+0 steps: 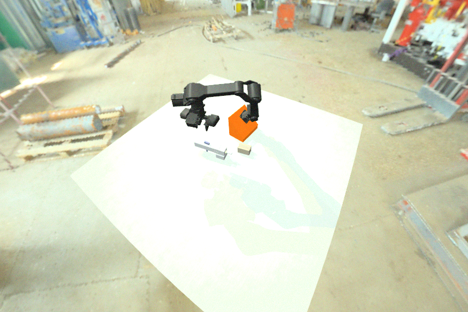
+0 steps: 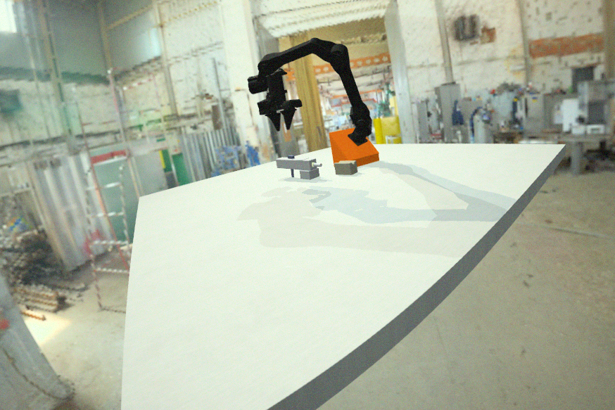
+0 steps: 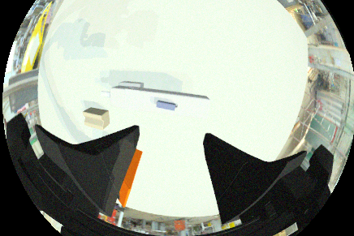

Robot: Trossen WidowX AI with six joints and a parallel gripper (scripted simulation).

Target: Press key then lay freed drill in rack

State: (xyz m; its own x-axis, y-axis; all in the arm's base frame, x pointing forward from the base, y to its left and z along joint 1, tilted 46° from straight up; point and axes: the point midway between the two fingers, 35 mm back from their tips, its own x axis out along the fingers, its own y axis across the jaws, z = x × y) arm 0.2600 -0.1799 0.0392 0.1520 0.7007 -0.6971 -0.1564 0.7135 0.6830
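Right now my gripper tip is 13 cm above the drill, 9 cm to the right of it and 2 cm past it. Also, from my gripper tip: blue key (13 cm below, 1 cm to the left, 1 cm behind); then grey-tan block (18 cm to the left, 16 cm below, 11 cm behind); then grey fixture (14 cm below, 3 cm to the left, 1 cm behind).
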